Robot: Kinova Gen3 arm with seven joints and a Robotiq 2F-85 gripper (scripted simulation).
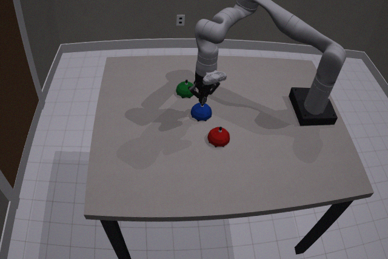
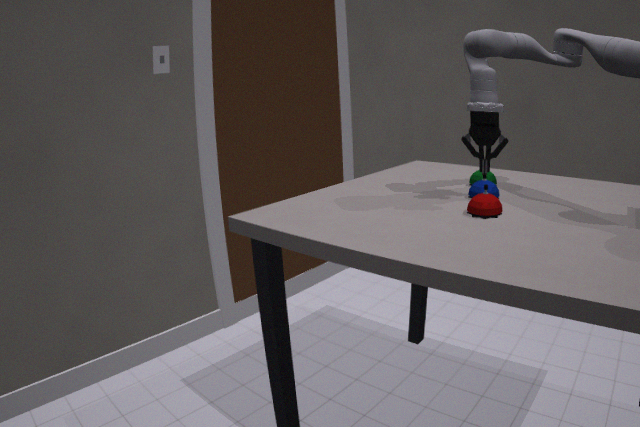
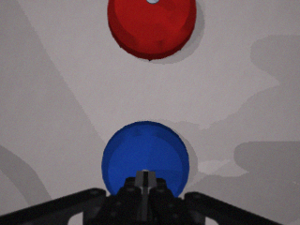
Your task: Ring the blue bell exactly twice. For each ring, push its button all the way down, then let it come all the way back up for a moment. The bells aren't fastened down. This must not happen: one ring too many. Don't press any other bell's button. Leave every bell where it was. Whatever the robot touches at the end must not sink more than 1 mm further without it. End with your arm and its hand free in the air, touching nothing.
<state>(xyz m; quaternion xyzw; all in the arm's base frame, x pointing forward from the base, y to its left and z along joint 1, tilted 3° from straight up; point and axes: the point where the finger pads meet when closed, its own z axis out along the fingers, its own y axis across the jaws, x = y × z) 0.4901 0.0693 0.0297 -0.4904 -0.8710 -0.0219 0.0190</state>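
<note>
My gripper is now 40 mm above the blue bell. The rest, counted from my hand: red bell: 120 mm to the left, 70 mm behind, 40 mm below; then green bell: 120 mm to the right, 70 mm ahead, 40 mm below.
</note>
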